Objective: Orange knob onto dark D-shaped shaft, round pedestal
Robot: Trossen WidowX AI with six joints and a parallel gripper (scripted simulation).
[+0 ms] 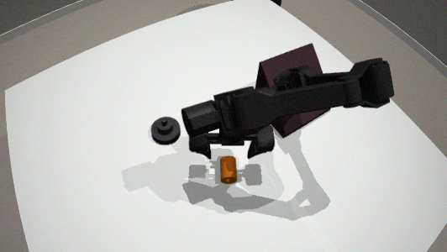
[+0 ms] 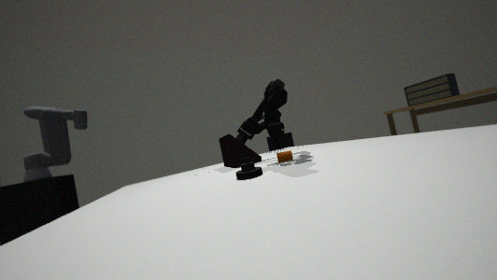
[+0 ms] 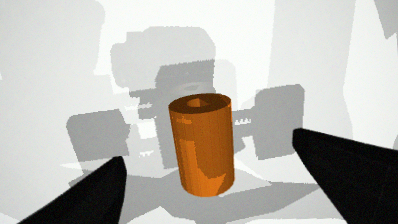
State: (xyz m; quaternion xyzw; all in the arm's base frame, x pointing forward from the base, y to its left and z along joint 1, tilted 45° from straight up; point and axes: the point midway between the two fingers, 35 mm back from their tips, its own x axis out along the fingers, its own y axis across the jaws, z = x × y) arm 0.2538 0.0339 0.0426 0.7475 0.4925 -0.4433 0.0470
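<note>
Right now my gripper tip is 4 cm above the orange knob, 1 cm to the right of it and 1 cm short of it. Round my gripper tip: dark pedestal: 19 cm to the right, 6 cm ahead, 3 cm below.
</note>
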